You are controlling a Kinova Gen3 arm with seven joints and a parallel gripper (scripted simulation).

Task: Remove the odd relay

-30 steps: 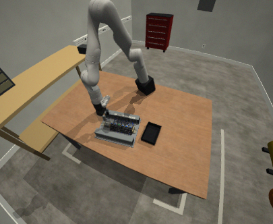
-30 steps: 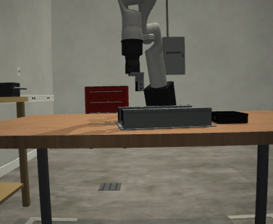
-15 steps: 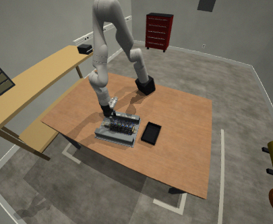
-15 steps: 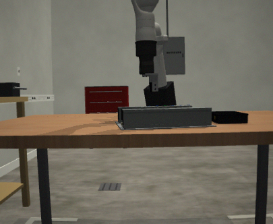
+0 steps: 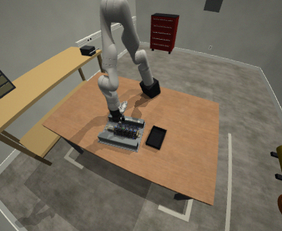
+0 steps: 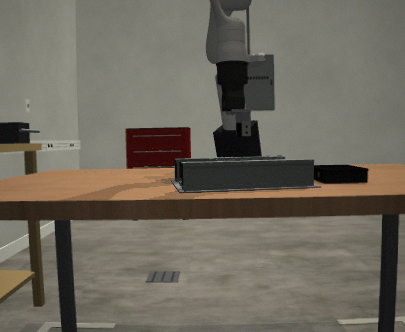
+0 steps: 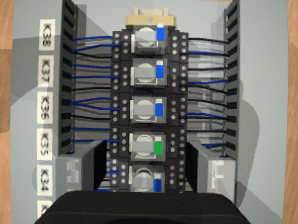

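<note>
Right now my hand is 100 mm above the grey relay panel and 10 mm to the left of it. The rest, counted from my hand: black parts tray 250 mm to the left, 120 mm below, 30 mm behind.
</note>
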